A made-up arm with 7 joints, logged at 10 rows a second.
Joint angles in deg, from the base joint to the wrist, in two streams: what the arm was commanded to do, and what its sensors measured. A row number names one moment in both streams.
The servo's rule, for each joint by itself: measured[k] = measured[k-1] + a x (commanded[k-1-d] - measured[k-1]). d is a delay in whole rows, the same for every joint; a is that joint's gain. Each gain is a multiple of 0.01, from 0.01 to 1. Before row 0 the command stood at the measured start. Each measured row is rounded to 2 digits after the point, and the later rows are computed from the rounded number. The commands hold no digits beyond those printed.
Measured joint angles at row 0:
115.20 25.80 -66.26 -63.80 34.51 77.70 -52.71
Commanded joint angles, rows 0 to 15:
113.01 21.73 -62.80 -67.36 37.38 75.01 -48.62
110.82 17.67 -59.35 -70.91 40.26 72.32 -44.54
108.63 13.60 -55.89 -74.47 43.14 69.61 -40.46
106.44 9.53 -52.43 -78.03 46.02 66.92 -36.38
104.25 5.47 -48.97 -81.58 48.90 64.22 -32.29
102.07 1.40 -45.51 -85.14 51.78 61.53 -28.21
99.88 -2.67 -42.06 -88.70 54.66 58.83 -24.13
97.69 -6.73 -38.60 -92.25 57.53 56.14 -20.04
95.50 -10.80 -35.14 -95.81 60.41 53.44 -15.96
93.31 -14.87 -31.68 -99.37 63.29 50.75 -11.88
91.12 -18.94 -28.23 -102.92 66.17 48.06 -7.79
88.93 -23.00 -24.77 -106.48 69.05 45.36 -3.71
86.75 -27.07 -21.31 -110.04 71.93 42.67 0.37
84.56 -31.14 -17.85 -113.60 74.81 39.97 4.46
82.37 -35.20 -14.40 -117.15 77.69 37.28 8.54
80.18 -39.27 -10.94 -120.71 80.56 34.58 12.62
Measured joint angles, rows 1 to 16:
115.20 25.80 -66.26 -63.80 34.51 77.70 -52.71
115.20 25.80 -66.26 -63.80 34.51 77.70 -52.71
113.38 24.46 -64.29 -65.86 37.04 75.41 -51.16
111.26 22.22 -61.47 -68.79 39.87 72.78 -48.64
109.08 19.38 -58.29 -72.08 42.75 70.09 -45.53
106.89 16.13 -54.95 -75.53 45.63 67.40 -42.05
104.70 12.61 -51.54 -79.04 48.51 64.70 -38.34
102.52 8.91 -48.10 -82.58 51.39 62.01 -34.49
100.33 5.09 -44.66 -86.13 54.27 59.31 -30.55
98.14 1.19 -41.21 -89.68 57.14 56.62 -26.56
95.95 -2.77 -37.75 -93.24 60.02 53.92 -22.53
93.76 -6.76 -34.29 -96.80 62.90 51.23 -18.48
91.57 -10.78 -30.84 -100.35 65.78 48.54 -14.42
89.38 -14.81 -27.38 -103.91 68.66 45.84 -10.35
87.20 -18.86 -23.92 -107.47 71.54 43.15 -6.28
85.01 -22.91 -20.46 -111.03 74.42 40.45 -2.20
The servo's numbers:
d 2
a 0.83 0.33 0.57 0.58 0.88 0.85 0.38

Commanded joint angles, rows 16 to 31:
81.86 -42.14 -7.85 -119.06 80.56 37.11 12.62
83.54 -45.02 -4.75 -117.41 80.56 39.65 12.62
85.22 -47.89 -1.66 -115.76 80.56 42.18 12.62
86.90 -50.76 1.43 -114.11 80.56 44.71 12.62
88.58 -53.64 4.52 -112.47 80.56 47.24 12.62
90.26 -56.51 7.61 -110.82 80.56 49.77 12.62
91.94 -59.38 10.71 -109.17 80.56 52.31 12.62
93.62 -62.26 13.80 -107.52 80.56 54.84 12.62
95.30 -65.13 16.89 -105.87 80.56 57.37 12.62
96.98 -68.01 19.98 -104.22 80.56 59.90 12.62
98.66 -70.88 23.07 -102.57 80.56 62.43 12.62
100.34 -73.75 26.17 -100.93 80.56 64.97 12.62
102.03 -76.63 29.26 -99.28 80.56 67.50 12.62
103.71 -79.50 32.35 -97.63 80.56 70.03 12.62
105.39 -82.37 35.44 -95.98 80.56 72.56 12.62
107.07 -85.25 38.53 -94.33 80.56 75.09 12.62
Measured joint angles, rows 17 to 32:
82.82 -26.97 -17.01 -114.58 77.30 37.76 1.88
80.63 -31.03 -13.55 -118.14 80.17 35.06 5.96
81.65 -34.70 -10.30 -118.67 80.51 36.80 8.49
83.22 -38.11 -7.14 -117.94 80.55 39.22 10.06
84.88 -41.34 -4.02 -116.68 80.56 41.74 11.03
86.56 -44.45 -0.91 -115.19 80.56 44.26 11.63
88.24 -47.48 2.19 -113.61 80.56 46.79 12.01
89.92 -50.46 5.28 -111.99 80.56 49.32 12.24
91.60 -53.40 8.38 -110.35 80.56 51.86 12.38
93.28 -56.32 11.47 -108.71 80.56 54.39 12.47
94.96 -59.23 14.56 -107.06 80.56 56.92 12.53
96.64 -62.13 17.65 -105.41 80.56 59.45 12.56
98.32 -65.02 20.74 -103.76 80.56 61.98 12.58
100.00 -67.90 23.84 -102.12 80.56 64.52 12.60
101.68 -70.78 26.93 -100.47 80.56 67.05 12.61
103.36 -73.66 30.02 -98.82 80.56 69.58 12.61

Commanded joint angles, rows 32 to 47:
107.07 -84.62 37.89 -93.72 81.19 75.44 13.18
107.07 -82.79 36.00 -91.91 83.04 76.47 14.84
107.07 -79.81 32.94 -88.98 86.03 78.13 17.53
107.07 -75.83 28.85 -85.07 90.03 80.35 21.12
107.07 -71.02 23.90 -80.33 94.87 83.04 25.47
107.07 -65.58 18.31 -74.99 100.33 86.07 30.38
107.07 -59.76 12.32 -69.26 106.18 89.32 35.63
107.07 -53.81 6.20 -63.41 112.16 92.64 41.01
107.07 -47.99 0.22 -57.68 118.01 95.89 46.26
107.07 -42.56 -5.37 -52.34 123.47 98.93 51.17
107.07 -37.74 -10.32 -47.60 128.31 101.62 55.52
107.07 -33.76 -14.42 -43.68 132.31 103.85 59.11
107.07 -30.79 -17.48 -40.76 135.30 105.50 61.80
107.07 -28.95 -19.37 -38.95 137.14 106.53 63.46
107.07 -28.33 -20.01 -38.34 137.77 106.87 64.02
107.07 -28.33 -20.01 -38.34 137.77 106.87 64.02
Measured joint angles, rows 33 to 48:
105.04 -76.53 33.11 -97.17 80.56 72.11 12.61
106.72 -79.41 36.20 -95.52 80.56 74.64 12.61
107.01 -81.13 37.16 -94.48 81.11 75.32 12.83
107.06 -81.68 36.50 -92.99 82.81 76.30 13.59
107.07 -81.06 34.47 -90.66 85.64 77.86 15.09
107.07 -79.33 31.27 -87.42 89.50 79.98 17.38
107.07 -76.59 27.07 -83.31 94.23 82.58 20.45
107.07 -72.96 22.08 -78.48 99.60 85.55 24.22
107.07 -68.60 16.52 -73.13 105.39 88.75 28.56
107.07 -63.72 10.64 -67.49 111.35 92.06 33.29
107.07 -58.53 4.70 -61.80 117.21 95.32 38.22
107.07 -53.26 -1.04 -56.31 122.72 98.39 43.14
107.07 -48.14 -6.33 -51.26 127.64 101.14 47.84
107.07 -43.39 -10.94 -46.86 131.75 103.44 52.12
107.07 -39.23 -14.67 -43.32 134.87 105.19 55.80
107.07 -35.84 -17.35 -40.79 136.87 106.33 58.71

